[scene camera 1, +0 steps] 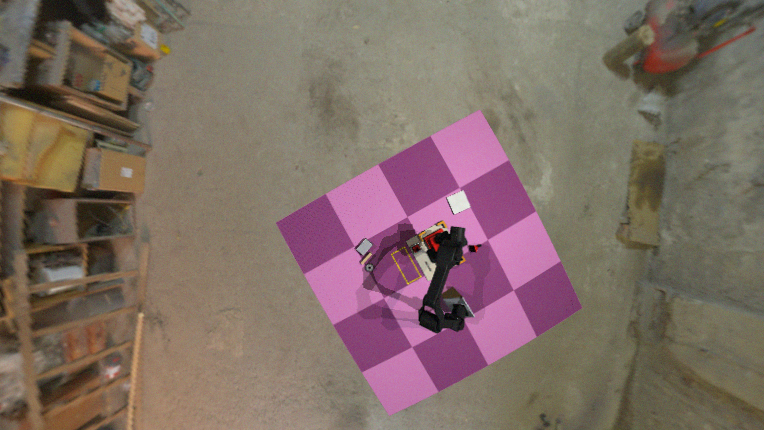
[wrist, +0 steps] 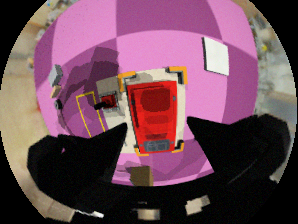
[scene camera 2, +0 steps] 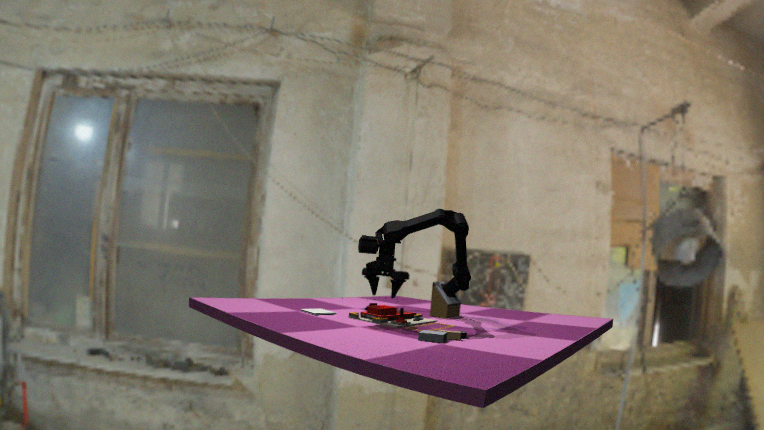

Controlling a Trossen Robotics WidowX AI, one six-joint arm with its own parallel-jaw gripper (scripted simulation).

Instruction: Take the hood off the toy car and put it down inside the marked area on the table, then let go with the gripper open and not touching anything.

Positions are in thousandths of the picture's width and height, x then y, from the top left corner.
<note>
My gripper (scene camera 2: 502, 690) is open, holding nothing. Further things: a white flat tile (wrist: 727, 243), a hood (wrist: 518, 471) and a toy car (wrist: 555, 636).
My gripper also shows in the wrist view (wrist: 529, 547).
</note>
